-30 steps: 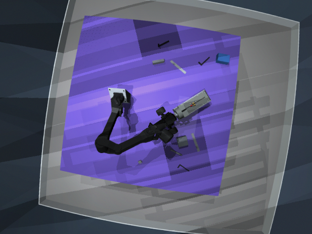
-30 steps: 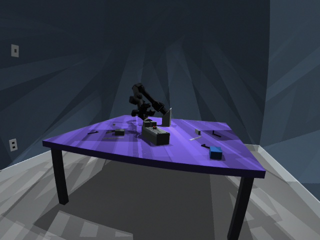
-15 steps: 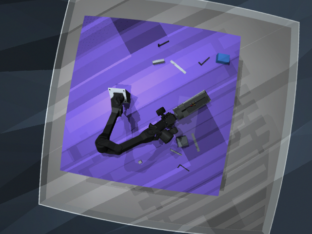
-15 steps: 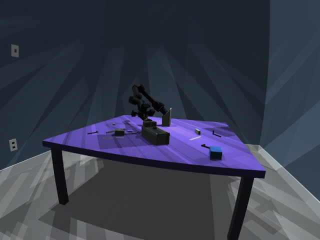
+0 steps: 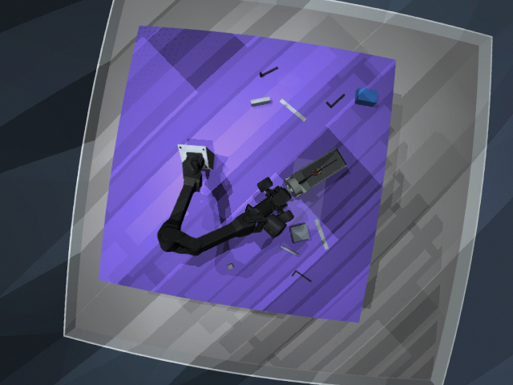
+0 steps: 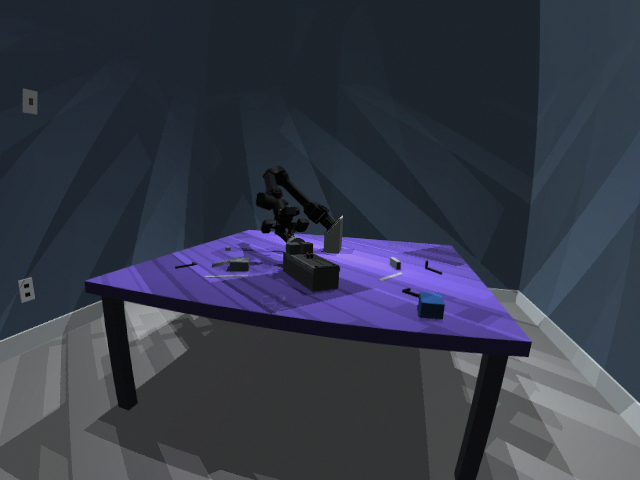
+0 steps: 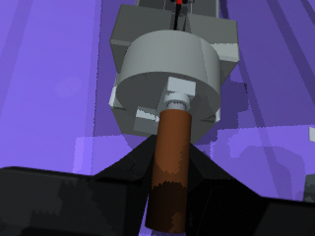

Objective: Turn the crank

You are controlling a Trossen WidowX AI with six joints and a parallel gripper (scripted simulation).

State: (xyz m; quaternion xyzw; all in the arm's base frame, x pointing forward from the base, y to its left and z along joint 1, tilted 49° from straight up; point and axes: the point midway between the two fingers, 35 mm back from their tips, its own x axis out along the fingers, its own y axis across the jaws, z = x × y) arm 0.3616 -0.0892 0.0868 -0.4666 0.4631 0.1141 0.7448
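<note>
My gripper tip is 120 mm short of the red pointer, 90 mm to the right of it and 10 mm above it. Round my gripper tip: dark L-shaped key: 380 mm to the right, 100 mm ahead, 90 mm below; brown crank handle: 20 mm above, 10 mm to the right, 10 mm behind; grey block: 170 mm to the right, 90 mm ahead, 80 mm below.
</note>
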